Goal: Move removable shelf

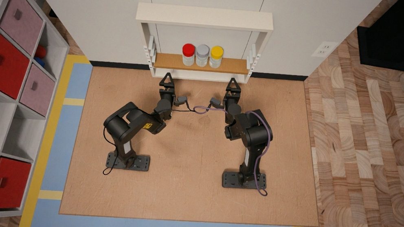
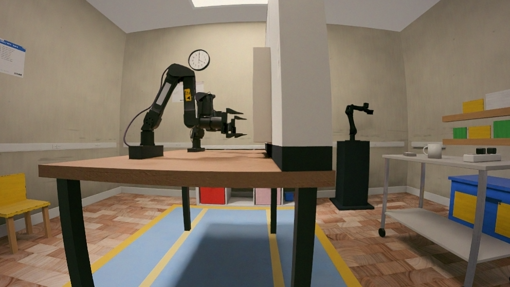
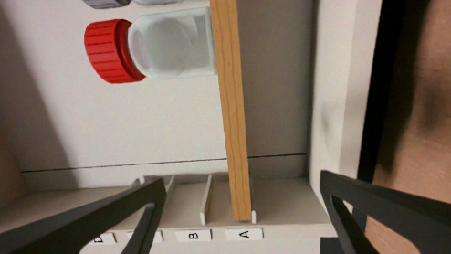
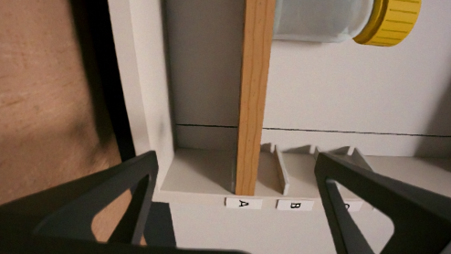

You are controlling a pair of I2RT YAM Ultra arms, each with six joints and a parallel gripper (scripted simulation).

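Right now my left hand is 110 mm short of the red-capped bottle, 70 mm to the left of it and 60 mm below it. Also, from my left hand: shelf board: 110 mm ahead, 140 mm to the right; wall rack: 110 mm ahead, 140 mm to the right, 120 mm above; grey-capped bottle: 110 mm ahead, 140 mm to the right, 60 mm above.
The yellow-capped bottle is 90 mm ahead of my right hand, 100 mm to the left of it and 70 mm above it. Also, from my right hand: shelf board: 80 mm ahead, 160 mm to the left, 10 mm above; then wall rack: 80 mm ahead, 160 mm to the left, 120 mm above; then grey-capped bottle: 80 mm ahead, 160 mm to the left, 70 mm above.
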